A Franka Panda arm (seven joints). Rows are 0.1 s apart.
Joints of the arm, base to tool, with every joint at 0 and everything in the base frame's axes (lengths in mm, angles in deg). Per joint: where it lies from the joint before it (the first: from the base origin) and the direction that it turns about. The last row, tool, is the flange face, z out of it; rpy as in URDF.
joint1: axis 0 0 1 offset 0 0 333
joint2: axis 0 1 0 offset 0 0 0
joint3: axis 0 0 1 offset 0 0 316
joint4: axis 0 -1 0 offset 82.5 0 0
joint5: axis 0 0 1 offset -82.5 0 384
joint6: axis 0 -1 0 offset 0 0 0
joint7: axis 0 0 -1 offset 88 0 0
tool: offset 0 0 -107 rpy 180 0 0
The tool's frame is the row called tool.
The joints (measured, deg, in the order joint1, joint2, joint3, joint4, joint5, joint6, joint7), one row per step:
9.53, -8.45, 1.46, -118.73, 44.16, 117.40, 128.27
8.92, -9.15, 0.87, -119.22, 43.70, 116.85, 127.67
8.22, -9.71, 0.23, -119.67, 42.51, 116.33, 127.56
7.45, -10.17, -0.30, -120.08, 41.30, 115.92, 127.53
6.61, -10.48, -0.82, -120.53, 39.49, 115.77, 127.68
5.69, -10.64, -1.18, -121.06, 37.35, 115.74, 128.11
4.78, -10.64, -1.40, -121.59, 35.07, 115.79, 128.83
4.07, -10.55, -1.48, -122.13, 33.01, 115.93, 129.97
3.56, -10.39, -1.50, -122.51, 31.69, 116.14, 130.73
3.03, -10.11, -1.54, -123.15, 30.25, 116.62, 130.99
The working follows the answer.
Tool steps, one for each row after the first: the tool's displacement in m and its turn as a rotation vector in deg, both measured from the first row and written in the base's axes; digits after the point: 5 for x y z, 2 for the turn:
-0.00158, -0.01119, 0.00135, -0.31, -0.24, -0.22
-0.00261, -0.02409, 0.00130, -1.25, -0.19, -0.73
-0.00344, -0.03664, 0.00076, -2.23, -0.08, -1.32
-0.00374, -0.05044, -0.00156, -3.81, 0.08, -2.08
-0.00408, -0.06382, -0.00594, -5.73, 0.54, -2.93
-0.00433, -0.07597, -0.01168, -7.79, 1.26, -3.84
-0.00479, -0.08495, -0.01798, -9.65, 2.27, -4.88
-0.00477, -0.09101, -0.02301, -10.87, 2.96, -5.65
-0.00482, -0.09782, -0.03094, -12.30, 3.52, -6.10

Tool pose at each row, in the base's axes (x y z in m, rotation vector in deg; rounded; the steps above come from the unrounded poses):
0.51284, 0.13884, 0.52099, -57.18, 141.27, 48.84
0.51126, 0.12764, 0.52234, -57.04, 141.34, 48.24
0.51023, 0.11475, 0.52229, -56.68, 142.15, 47.04
0.50940, 0.10220, 0.52175, -56.20, 143.05, 45.78
0.50910, 0.08840, 0.51943, -55.69, 144.40, 43.81
0.50876, 0.07502, 0.51505, -55.09, 146.22, 41.58
0.50851, 0.06287, 0.50932, -54.37, 148.35, 39.30
0.50805, 0.05389, 0.50301, -53.33, 150.60, 37.38
0.50807, 0.04783, 0.49798, -52.51, 152.10, 36.10
0.50802, 0.04102, 0.49006, -52.19, 153.53, 34.55

